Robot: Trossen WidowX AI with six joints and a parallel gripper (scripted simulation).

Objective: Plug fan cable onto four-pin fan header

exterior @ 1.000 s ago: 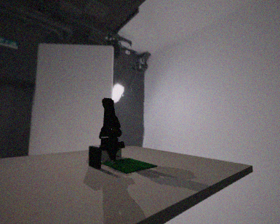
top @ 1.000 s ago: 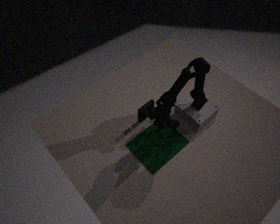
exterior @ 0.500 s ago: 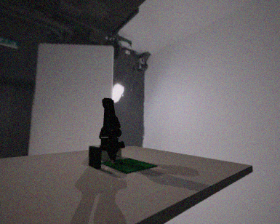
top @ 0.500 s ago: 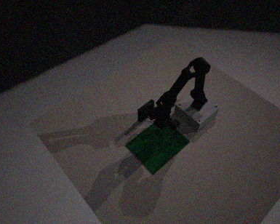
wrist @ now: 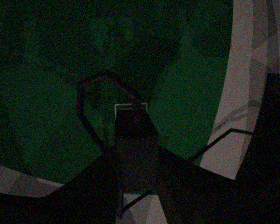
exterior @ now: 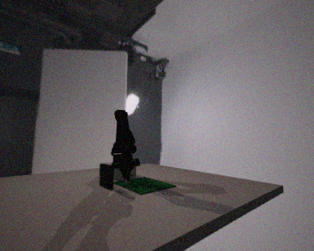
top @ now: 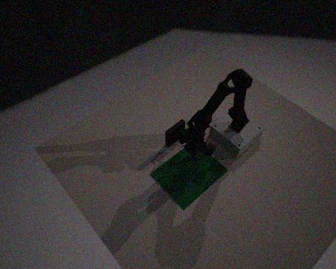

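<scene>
Now: the fan plug 10 mm ahead of my gripper tip and 10 mm above it. Also, from my gripper tip: green board (110 mm ahead, 40 mm to the left, 40 mm below); then black fan (130 mm to the right, 40 mm above); then four-pin fan header (10 mm ahead, 20 mm below).
</scene>
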